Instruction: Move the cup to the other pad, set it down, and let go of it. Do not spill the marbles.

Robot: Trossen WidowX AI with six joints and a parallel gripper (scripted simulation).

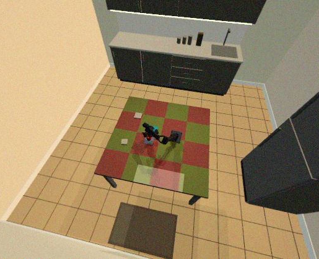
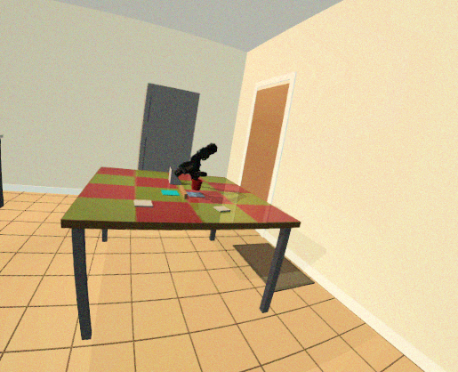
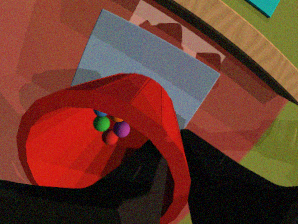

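Now: the cyan pad 1 cm ahead of my gripper tip, 17 cm to the right of it and 8 cm below it. From my gripper tip the other things lie so: grey-blue pad 3 cm ahead, 2 cm to the left, 8 cm below; then red cup 3 cm ahead, 1 cm to the left; then wooden bar 2 cm ahead, 8 cm to the right, 7 cm below.
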